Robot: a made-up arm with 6 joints. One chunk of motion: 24 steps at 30 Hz.
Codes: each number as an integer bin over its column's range. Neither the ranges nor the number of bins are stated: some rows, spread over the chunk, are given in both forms.
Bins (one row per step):
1: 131 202 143 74 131 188
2: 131 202 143 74 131 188
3: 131 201 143 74 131 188
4: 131 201 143 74 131 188
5: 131 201 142 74 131 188
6: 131 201 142 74 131 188
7: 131 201 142 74 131 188
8: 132 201 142 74 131 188
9: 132 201 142 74 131 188
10: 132 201 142 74 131 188
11: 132 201 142 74 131 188
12: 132 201 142 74 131 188
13: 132 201 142 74 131 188
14: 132 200 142 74 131 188
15: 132 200 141 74 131 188
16: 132 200 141 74 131 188
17: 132 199 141 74 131 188
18: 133 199 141 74 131 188
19: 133 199 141 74 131 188
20: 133 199 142 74 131 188
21: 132 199 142 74 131 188
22: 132 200 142 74 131 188
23: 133 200 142 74 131 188
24: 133 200 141 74 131 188
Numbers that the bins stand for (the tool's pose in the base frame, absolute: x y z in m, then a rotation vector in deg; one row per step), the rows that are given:
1: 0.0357 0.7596 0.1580 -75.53 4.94 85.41
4: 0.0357 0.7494 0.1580 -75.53 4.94 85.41
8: 0.0459 0.7494 0.1478 -75.53 4.94 85.41
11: 0.0459 0.7494 0.1478 -75.53 4.94 85.41
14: 0.0459 0.7392 0.1478 -75.53 4.94 85.41
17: 0.0459 0.7290 0.1376 -75.53 4.94 85.41
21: 0.0459 0.7290 0.1478 -75.53 4.94 85.41
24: 0.0561 0.7392 0.1376 -75.53 4.94 85.41
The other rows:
2: 0.0357 0.7596 0.1580 -75.53 4.94 85.41
3: 0.0357 0.7494 0.1580 -75.53 4.94 85.41
5: 0.0357 0.7494 0.1478 -75.53 4.94 85.41
6: 0.0357 0.7494 0.1478 -75.53 4.94 85.41
7: 0.0357 0.7494 0.1478 -75.53 4.94 85.41
9: 0.0459 0.7494 0.1478 -75.53 4.94 85.41
10: 0.0459 0.7494 0.1478 -75.53 4.94 85.41
12: 0.0459 0.7494 0.1478 -75.53 4.94 85.41
13: 0.0459 0.7494 0.1478 -75.53 4.94 85.41
15: 0.0459 0.7392 0.1376 -75.53 4.94 85.41
16: 0.0459 0.7392 0.1376 -75.53 4.94 85.41
18: 0.0561 0.7290 0.1376 -75.53 4.94 85.41
19: 0.0561 0.7290 0.1376 -75.53 4.94 85.41
20: 0.0561 0.7290 0.1478 -75.53 4.94 85.41
22: 0.0459 0.7392 0.1478 -75.53 4.94 85.41
23: 0.0561 0.7392 0.1478 -75.53 4.94 85.41

